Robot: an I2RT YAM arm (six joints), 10 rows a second.
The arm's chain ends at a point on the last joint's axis. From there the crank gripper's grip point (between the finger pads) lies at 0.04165 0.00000 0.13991 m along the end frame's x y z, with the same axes.
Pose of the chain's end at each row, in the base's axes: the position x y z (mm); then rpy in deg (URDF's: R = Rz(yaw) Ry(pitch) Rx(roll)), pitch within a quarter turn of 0, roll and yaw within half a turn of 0:
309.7 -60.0 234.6 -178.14 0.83 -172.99
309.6 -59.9 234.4 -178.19 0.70 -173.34
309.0 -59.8 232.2 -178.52 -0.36 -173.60
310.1 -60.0 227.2 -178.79 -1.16 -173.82
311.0 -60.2 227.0 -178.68 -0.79 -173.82
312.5 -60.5 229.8 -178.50 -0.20 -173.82
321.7 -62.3 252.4 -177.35 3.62 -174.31
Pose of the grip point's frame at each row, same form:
270.9 -69.3 94.2 -178.14 0.83 -172.99
270.4 -68.9 94.1 -178.19 0.70 -173.34
267.1 -68.1 92.6 -178.52 -0.36 -173.60
266.2 -67.7 88.2 -178.79 -1.16 -173.82
268.0 -68.1 87.7 -178.68 -0.79 -173.82
271.0 -68.7 90.1 -178.50 -0.20 -173.82
289.8 -72.0 110.3 -177.35 3.62 -174.31

